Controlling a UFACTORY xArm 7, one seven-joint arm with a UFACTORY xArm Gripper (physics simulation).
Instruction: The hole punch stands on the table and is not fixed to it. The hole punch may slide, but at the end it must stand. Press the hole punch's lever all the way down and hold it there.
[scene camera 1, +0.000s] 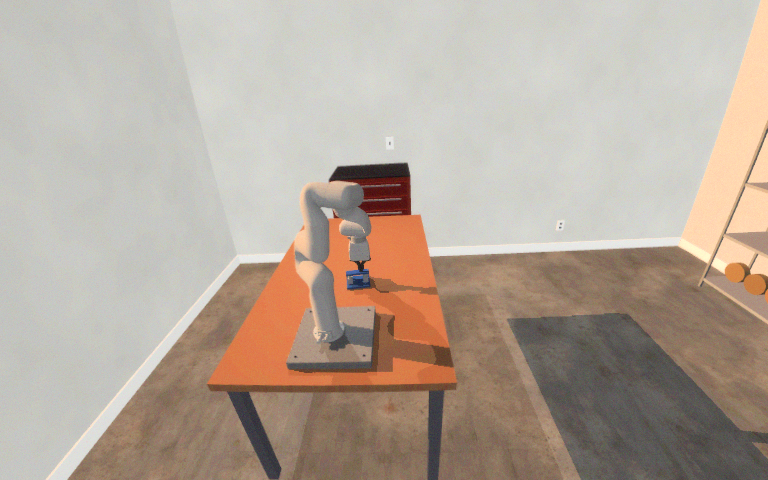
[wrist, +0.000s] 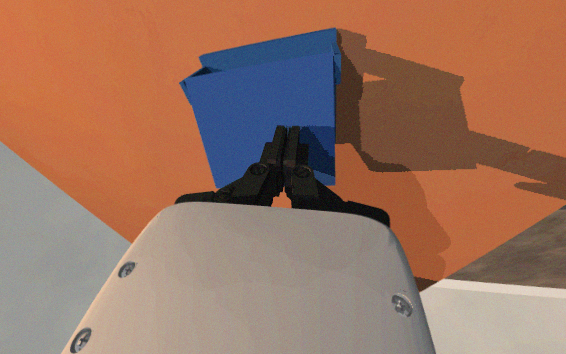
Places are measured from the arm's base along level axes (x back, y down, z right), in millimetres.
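Pixels of known places: gripper, fingertip midpoint: (scene camera 1: 361, 270) (wrist: 288, 142); arm's base, origin of the base link: (scene camera 1: 329, 331).
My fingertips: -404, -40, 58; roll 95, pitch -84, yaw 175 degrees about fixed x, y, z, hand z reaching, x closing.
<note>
Ahead of a thing's pixels: the offset from my fingertips to its middle, as dx, dy, dz. "*": to the spot under its first point. Level surfaces: height alone.
The blue hole punch {+1, +33, -22} (scene camera 1: 357, 280) (wrist: 250, 145) stands upright on the orange table {dy +76} (scene camera 1: 396, 249) (wrist: 100, 150). Its broad blue lever {* -27, +16, -25} (wrist: 260, 95) faces up in the wrist view. In the scene view the lever's top bar stands apart from the base, with grey parts between them. My gripper (scene camera 1: 361, 269) (wrist: 288, 142) is shut and empty, and points down over the lever, towards its lower edge in the wrist view. The fingertips are at or very close to the lever's surface, and their shadow lies right beside them; I cannot tell whether they touch. The fingers hide part of the lever.
The arm's grey base plate (scene camera 1: 356, 350) is on the near part of the table. A red drawer cabinet (scene camera 1: 390, 193) stands behind the table's far edge. A shelf unit (scene camera 1: 753, 242) is at the far right. Shadows of the arm and punch fall to the right.
</note>
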